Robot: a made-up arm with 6 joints.
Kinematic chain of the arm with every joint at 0, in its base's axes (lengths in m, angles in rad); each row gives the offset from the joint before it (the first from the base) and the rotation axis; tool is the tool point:
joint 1: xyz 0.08 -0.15 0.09 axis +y
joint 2: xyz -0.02 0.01 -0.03 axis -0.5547 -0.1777 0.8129
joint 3: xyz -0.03 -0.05 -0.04 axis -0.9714 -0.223 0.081
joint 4: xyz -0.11 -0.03 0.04 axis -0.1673 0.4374 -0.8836
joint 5: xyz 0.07 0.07 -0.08 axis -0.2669 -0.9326 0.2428
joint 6: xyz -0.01 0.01 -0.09 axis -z
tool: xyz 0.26 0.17 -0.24
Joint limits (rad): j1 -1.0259..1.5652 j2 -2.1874..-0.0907 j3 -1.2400..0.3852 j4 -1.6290..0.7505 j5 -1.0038..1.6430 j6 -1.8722..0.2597
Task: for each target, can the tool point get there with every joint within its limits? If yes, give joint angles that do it. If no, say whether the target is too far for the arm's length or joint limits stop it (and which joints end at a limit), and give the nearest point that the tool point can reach.
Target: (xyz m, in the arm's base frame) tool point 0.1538 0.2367 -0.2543
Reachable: yes | joints 0.1193 -0.6531 -0.1955 0.0588 -0.5674 -0.0403
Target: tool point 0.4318 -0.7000 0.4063
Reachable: no: joint limits stop it (at a limit: joint 2, joint 3, joint 5) | nearest point 0.3504 -0.5092 0.3331 | short by 0.220 m
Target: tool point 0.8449 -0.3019 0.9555
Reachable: no: too far | nearest point 0.4749 -0.2282 0.5369 | short by 0.564 m
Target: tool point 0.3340 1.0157 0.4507
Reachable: no: too far | nearest point 0.1560 0.4760 0.2590 | short by 0.600 m
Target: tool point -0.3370 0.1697 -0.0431
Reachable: yes | joints 1.3442 -0.4682 0.1463 0.5128 -0.3910 -0.7771
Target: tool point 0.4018 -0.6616 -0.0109
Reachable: no: joint limits stop it (at a limit: joint 1, joint 2, joint 5) | nearest point 0.3506 -0.5314 0.0195 | short by 0.143 m
